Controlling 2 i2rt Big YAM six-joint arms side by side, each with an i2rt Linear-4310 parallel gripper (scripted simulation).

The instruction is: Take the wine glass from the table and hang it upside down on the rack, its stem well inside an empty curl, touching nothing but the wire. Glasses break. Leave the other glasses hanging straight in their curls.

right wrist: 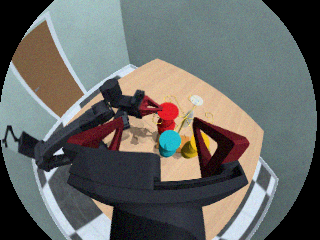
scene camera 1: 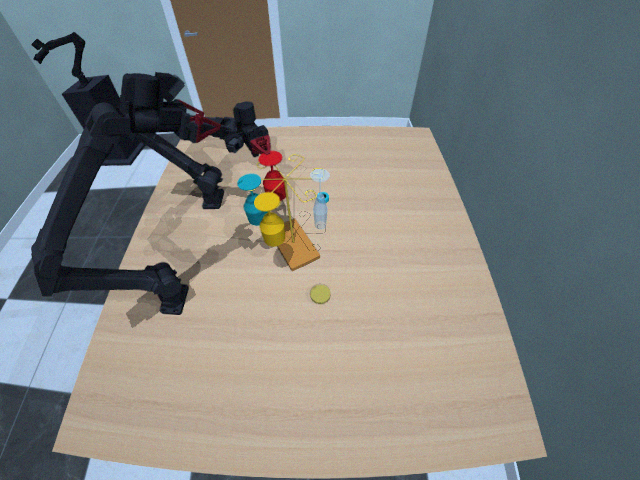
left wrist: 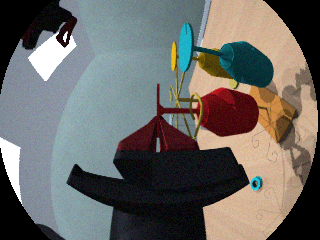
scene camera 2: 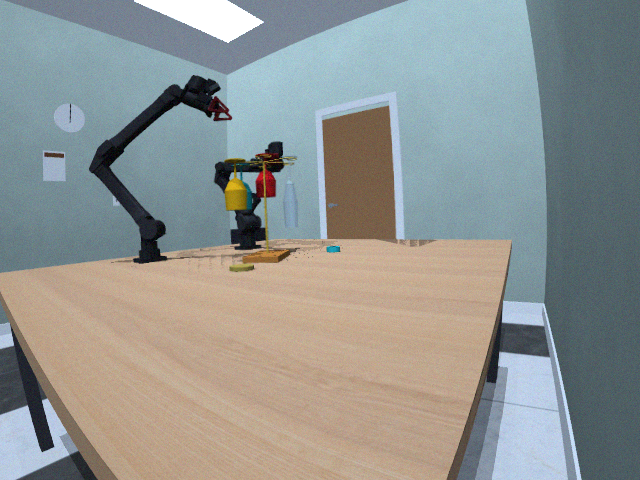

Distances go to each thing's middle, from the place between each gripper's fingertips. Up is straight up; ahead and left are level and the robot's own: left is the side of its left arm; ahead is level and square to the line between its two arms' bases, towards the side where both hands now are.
The red wine glass (left wrist: 226, 112) lies 7 cm below my left hand, 3 cm to the right of it and 1 cm ahead of it. The rest, counted from my left hand: gold wire rack (left wrist: 275, 114): 21 cm below, 8 cm to the right, 7 cm ahead; then yellow glass (scene camera 1: 272, 228): 18 cm to the right, 11 cm below, 3 cm ahead; then teal glass (scene camera 1: 254, 216): 11 cm below, 10 cm to the right, 4 cm behind.
The red wine glass lies 13 cm ahead of my right hand (scene camera 1: 211, 120), 8 cm to the left of it and 25 cm below it. Also, from my right hand: gold wire rack 18 cm ahead, 3 cm to the left, 40 cm below; then yellow glass 14 cm ahead, 7 cm to the right, 30 cm below; then teal glass 7 cm ahead, 1 cm to the left, 29 cm below.
